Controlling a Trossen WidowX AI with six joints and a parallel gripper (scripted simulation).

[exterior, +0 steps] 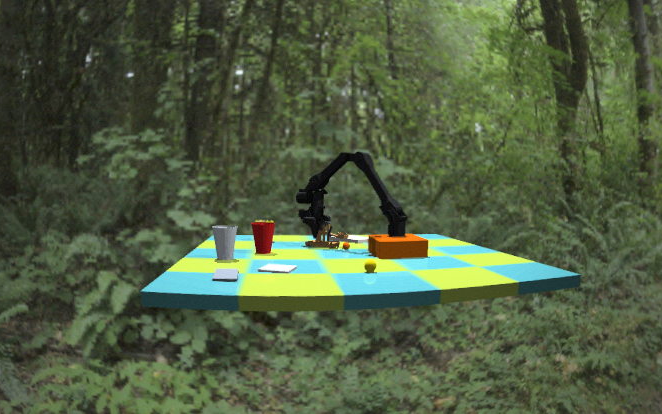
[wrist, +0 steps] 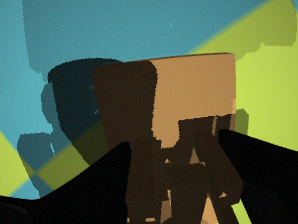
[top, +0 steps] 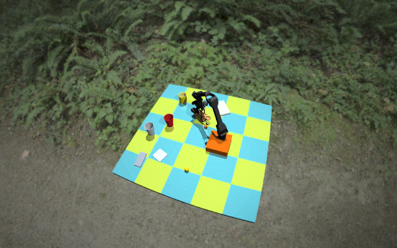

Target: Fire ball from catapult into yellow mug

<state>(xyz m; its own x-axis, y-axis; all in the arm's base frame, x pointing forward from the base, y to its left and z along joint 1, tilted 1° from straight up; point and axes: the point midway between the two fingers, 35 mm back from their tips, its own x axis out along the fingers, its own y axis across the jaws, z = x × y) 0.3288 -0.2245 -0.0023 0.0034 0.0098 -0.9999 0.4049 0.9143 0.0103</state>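
My gripper tip is now 13 cm past the orange ball, 13 cm to the right of it and 2 cm above it. Round my gripper tip: wooden catapult 6 cm behind, 4 cm to the left, 2 cm above; yellow mug 26 cm ahead, 12 cm to the right; red mug 22 cm ahead, 24 cm to the left.
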